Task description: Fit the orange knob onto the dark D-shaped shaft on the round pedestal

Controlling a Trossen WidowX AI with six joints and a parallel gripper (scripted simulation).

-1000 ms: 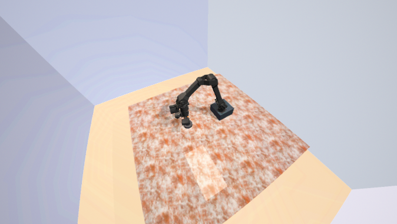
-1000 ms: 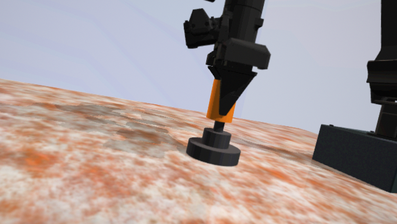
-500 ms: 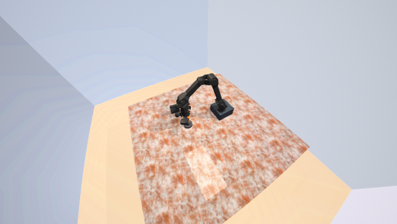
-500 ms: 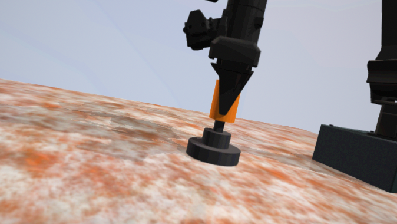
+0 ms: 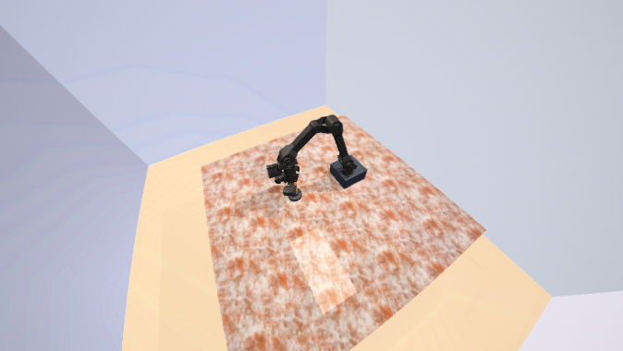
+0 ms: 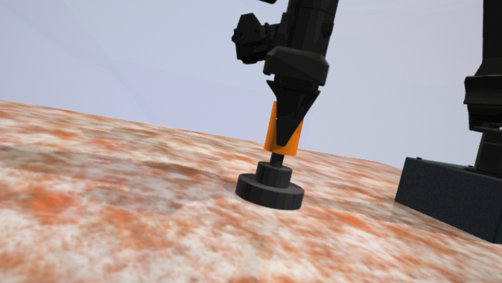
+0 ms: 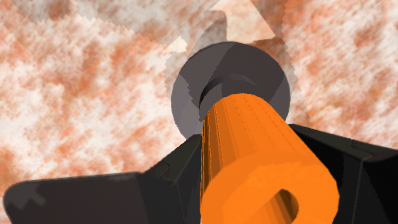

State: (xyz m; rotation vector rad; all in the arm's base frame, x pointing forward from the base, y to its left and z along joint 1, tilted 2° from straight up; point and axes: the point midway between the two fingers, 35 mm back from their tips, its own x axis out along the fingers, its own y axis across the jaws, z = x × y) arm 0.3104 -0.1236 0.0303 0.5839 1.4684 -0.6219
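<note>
My gripper tip is now 4 cm above the pedestal. The rest, counted from my gripper tip: orange knob: 2 cm above.
</note>
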